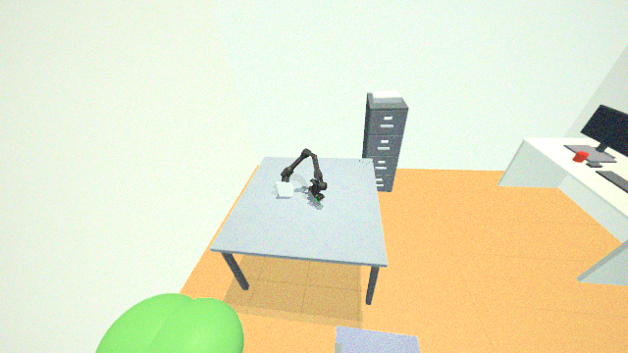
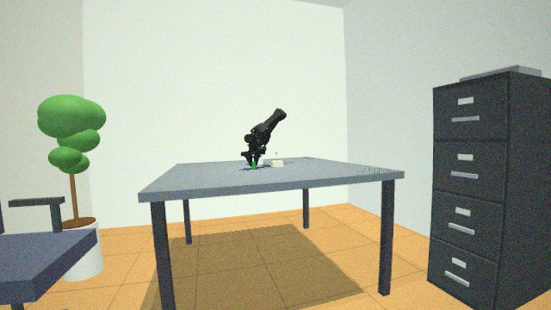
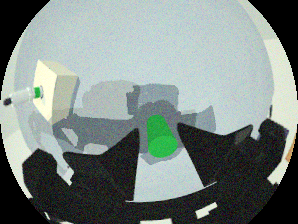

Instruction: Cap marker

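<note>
My gripper tip is 2 cm past the holder block and 17 cm to the right of it. Also, from my gripper tip: green cap (1 cm above).
</note>
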